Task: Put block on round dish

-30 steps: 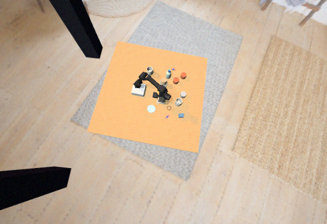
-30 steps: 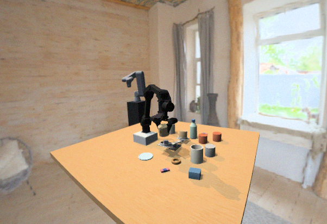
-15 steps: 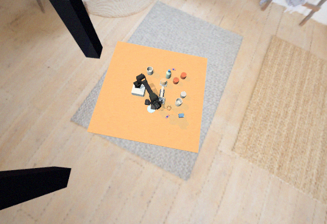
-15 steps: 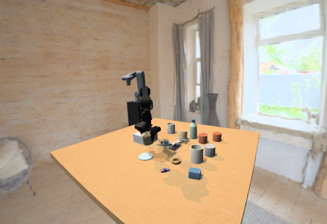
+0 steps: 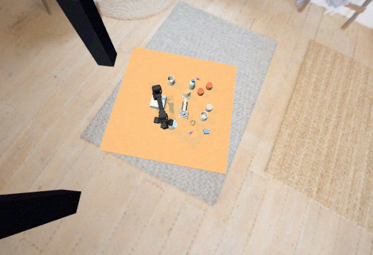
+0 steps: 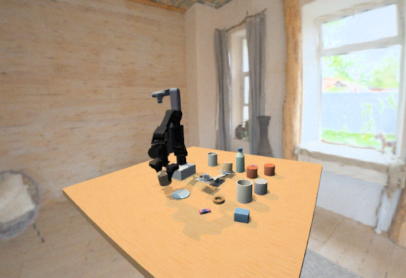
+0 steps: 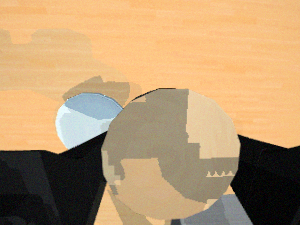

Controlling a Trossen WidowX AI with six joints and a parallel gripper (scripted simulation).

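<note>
The pale round dish lies 8 cm below my gripper tip, 8 cm ahead of it and 3 cm to the left of it. Also, from my gripper tip: blue block: 45 cm ahead, 6 cm below, 2 cm to the right; small balance: 25 cm to the left, 20 cm ahead, 6 cm below; grey cylinder: 47 cm ahead, 23 cm to the left, 4 cm below.
</note>
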